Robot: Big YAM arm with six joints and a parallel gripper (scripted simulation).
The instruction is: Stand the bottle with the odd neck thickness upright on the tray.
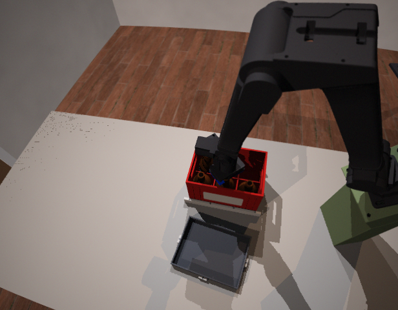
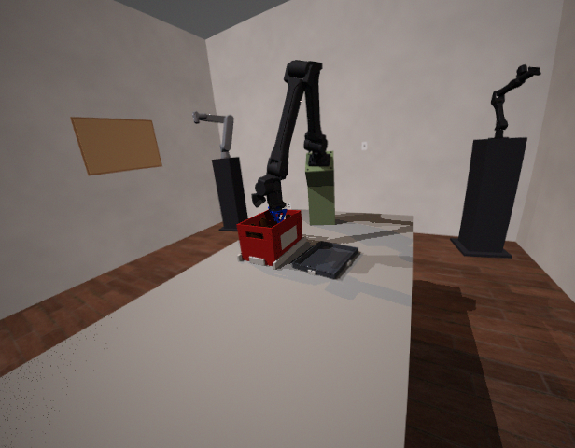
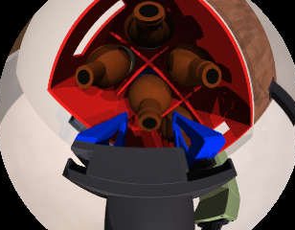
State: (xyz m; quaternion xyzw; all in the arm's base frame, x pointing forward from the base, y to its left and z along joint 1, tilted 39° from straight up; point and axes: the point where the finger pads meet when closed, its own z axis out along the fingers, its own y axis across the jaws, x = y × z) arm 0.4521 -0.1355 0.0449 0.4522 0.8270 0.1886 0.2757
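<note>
Right now the crate is 70 mm below my hand, 40 mm to the right of it and 10 mm behind it. Also, from my hand: dark grey tray 230 mm to the left, 140 mm below, 50 mm ahead; then brown bottle 90 mm ahead, 70 mm below, 10 mm to the right.
</note>
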